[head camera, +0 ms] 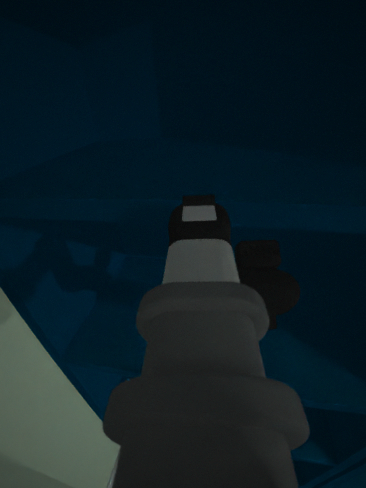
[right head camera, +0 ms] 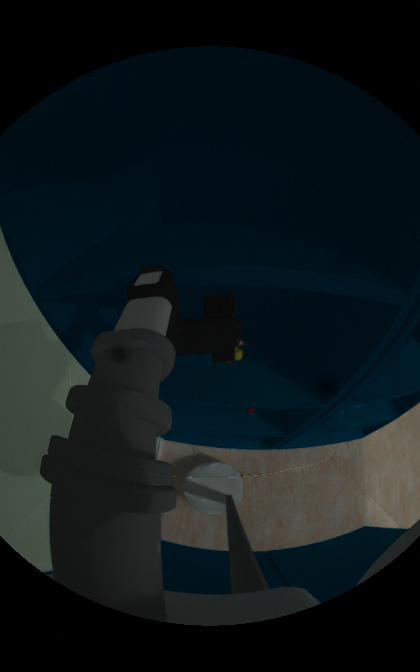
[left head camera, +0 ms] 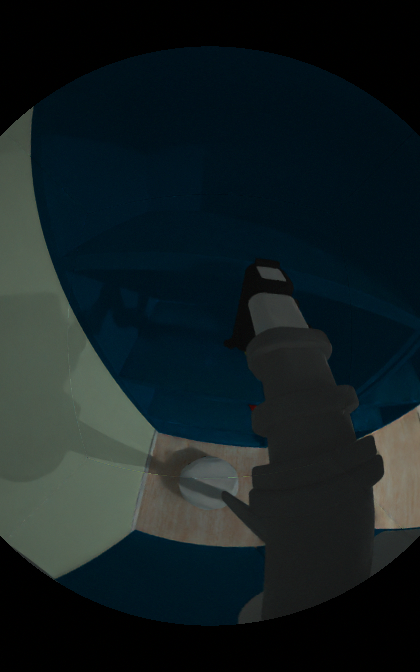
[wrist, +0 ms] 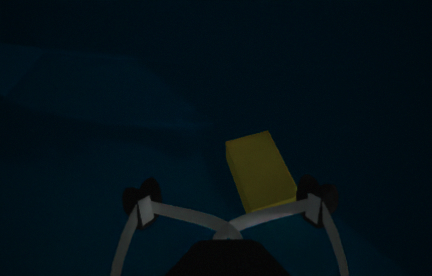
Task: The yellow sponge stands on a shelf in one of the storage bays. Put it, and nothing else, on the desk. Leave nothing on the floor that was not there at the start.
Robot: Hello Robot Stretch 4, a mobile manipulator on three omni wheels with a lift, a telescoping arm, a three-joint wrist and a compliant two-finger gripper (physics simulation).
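Frame: origin at the robot's base, x ahead, y left, z up, level; metres.
Where they show: gripper, fingertip midpoint: [wrist: 228, 192].
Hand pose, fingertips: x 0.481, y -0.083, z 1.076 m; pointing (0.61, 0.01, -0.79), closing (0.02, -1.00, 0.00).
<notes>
After its pixels a point has its place.
The yellow sponge [wrist: 262, 172] @[x 0.537, y -0.124, z 1.009 m] lies in the dark blue bay, on a shelf surface [wrist: 100, 200] @[x 0.518, y 0.095, z 0.964 m] [right head camera: 300, 372]. In the wrist view it is tilted, right of centre, ahead of the fingers, its lower right corner beside the right fingertip. In the right head view a small part of the sponge [right head camera: 238, 355] shows behind the wrist. My gripper [wrist: 228, 192] @[x 0.481, y -0.083, z 1.076 m] is open, with nothing between its fingertips; whether the right one touches the sponge I cannot tell. In the head camera and left head camera views the arm and wrist hide the sponge. The desk cannot be made out.
A pale green wall [head camera: 40, 400] @[x 0.320, y 0.445, z 0.867 m] [left head camera: 115, 425] [right head camera: 25, 400] stands left of the bay. A small red thing [left head camera: 252, 407] [right head camera: 251, 410] shows near the bay's front. A pale round object [left head camera: 208, 482] [right head camera: 213, 487] stands over the wood floor [left head camera: 195, 532] [right head camera: 300, 500] below the bay.
</notes>
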